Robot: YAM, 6 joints.
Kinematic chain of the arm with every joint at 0, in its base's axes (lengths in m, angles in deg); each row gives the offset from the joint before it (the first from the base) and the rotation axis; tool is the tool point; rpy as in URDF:
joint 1: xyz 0 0 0.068 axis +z
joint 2: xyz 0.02 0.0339 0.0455 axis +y
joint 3: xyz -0.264 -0.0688 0 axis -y
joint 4: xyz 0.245 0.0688 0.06 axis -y
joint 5: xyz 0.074 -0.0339 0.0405 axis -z
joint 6: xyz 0.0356 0 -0.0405 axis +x
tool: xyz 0 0 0 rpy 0 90 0
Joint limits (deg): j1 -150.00..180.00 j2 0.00..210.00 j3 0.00..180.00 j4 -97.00..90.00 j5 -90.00..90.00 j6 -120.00..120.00
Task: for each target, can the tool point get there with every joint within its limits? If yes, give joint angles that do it. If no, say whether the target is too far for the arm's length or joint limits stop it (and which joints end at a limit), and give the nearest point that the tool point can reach.
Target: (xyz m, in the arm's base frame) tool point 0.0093 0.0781 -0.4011
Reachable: no: joint limits stop it (at a limit: joint 2) | nearest point 0.0120 0.1010 -0.3492 | short by 0.057 m
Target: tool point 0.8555 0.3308 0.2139
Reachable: no: too far | nearest point 0.5988 0.2315 0.1831 | short by 0.277 m
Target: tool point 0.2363 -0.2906 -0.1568
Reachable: yes | joints -52.07 177.57 112.70 -63.61 -12.66 36.87
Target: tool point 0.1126 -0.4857 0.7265
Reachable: no: too far | nearest point 0.0915 -0.3947 0.6068 | short by 0.152 m
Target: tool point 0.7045 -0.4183 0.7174
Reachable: no: too far | nearest point 0.4466 -0.2651 0.4908 | short by 0.376 m
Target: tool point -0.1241 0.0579 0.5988
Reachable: yes | joints -13.29 32.96 96.73 18.51 -51.39 -69.03
